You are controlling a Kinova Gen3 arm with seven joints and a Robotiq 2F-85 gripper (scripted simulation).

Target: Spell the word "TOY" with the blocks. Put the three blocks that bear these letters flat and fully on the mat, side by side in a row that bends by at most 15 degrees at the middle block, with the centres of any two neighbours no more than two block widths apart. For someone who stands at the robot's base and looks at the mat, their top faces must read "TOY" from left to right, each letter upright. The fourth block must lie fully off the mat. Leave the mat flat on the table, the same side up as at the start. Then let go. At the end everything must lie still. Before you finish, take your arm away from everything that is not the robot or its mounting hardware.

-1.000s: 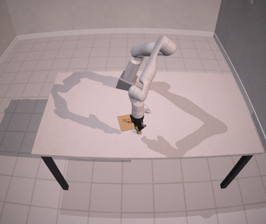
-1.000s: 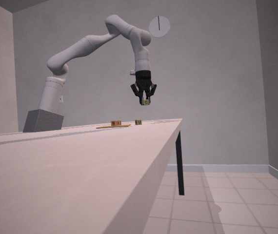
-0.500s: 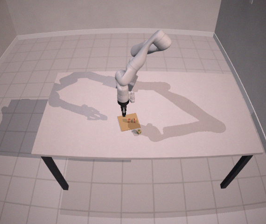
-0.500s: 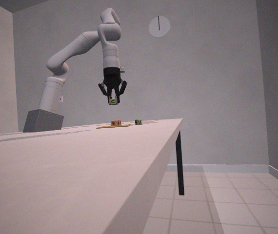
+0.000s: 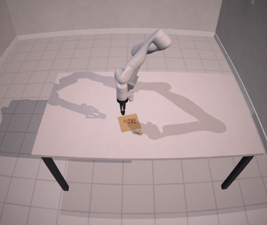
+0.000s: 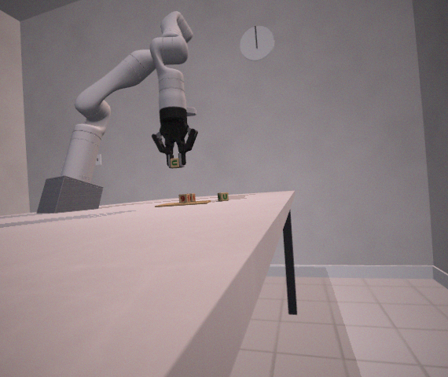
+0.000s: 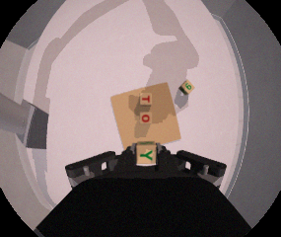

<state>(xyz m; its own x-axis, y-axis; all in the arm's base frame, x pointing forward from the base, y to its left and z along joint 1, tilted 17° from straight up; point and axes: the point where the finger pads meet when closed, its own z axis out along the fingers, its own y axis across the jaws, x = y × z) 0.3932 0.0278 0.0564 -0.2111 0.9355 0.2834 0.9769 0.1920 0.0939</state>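
Right now the mat is 10 mm behind my hand, 40 mm to the left of it and 120 mm below it.
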